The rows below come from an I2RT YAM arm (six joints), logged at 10 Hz.
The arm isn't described. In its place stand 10 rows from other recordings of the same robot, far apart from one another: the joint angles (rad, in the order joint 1, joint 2, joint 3, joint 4, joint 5, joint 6), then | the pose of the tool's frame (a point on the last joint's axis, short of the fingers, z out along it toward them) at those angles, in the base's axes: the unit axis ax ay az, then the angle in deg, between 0 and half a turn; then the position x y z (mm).
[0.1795, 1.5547, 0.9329, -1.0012, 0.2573, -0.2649] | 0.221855, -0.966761, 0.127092, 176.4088, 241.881, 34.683, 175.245
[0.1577, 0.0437, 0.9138, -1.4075, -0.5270, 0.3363] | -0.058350, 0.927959, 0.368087, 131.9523, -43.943, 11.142, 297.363
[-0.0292, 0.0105, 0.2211, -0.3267, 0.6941, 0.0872] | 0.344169, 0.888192, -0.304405, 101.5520, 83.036, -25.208, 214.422
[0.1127, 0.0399, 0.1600, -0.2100, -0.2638, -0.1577] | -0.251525, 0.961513, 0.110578, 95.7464, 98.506, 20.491, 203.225
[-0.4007, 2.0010, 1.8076, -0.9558, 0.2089, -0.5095] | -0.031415, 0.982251, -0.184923, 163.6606, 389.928, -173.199, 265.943
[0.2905, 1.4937, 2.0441, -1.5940, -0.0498, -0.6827] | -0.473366, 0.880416, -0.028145, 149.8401, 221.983, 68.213, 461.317
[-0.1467, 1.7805, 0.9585, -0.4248, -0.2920, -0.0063] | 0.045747, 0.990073, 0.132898, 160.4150, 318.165, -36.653, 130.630
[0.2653, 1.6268, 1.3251, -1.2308, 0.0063, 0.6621] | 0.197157, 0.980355, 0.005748, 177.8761, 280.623, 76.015, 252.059
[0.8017, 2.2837, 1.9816, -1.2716, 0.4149, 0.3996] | -0.197022, 0.965218, -0.171863, 166.7656, 319.184, 309.132, 191.018
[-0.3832, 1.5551, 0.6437, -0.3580, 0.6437, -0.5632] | 0.037005, -0.938489, 0.343320, 178.1944, 218.125, -110.969, 122.733
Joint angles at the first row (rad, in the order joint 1, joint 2, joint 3, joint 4, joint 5, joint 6):
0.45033 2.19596 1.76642 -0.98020 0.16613 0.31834
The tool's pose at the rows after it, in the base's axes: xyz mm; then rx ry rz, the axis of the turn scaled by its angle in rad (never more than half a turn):
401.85 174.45 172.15 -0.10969 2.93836 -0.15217
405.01 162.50 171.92 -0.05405 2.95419 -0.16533
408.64 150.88 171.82 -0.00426 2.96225 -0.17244
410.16 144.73 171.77 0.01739 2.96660 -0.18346
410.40 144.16 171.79 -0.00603 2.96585 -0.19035
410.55 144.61 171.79 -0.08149 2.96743 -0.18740
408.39 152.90 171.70 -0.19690 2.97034 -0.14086
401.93 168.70 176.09 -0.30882 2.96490 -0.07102
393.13 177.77 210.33 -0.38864 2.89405 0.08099
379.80 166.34 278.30 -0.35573 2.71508 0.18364
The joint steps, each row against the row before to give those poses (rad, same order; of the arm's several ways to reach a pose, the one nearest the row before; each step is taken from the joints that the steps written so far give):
-0.02708 0.00001 0.00002 -0.01565 0.00305 0.01793
-0.02786 0.00001 0.00000 -0.01563 0.00115 0.01144
-0.02784 -0.00002 -0.00003 -0.00724 0.00000 0.00649
-0.01412 0.00001 0.00003 -0.00613 0.00420 0.00076
-0.00114 -0.00001 -0.00004 0.00041 0.00343 -0.01717
0.00039 0.00000 0.00001 0.00267 -0.00573 -0.05034
0.01678 0.00003 0.00005 0.00723 -0.03432 -0.05913
0.03548 -0.00955 0.00226 0.00039 -0.04540 -0.03739
0.02060 -0.07628 0.01032 0.00151 -0.08202 -0.03357
-0.01413 -0.15642 0.01412 0.02098 -0.02671 -0.00306

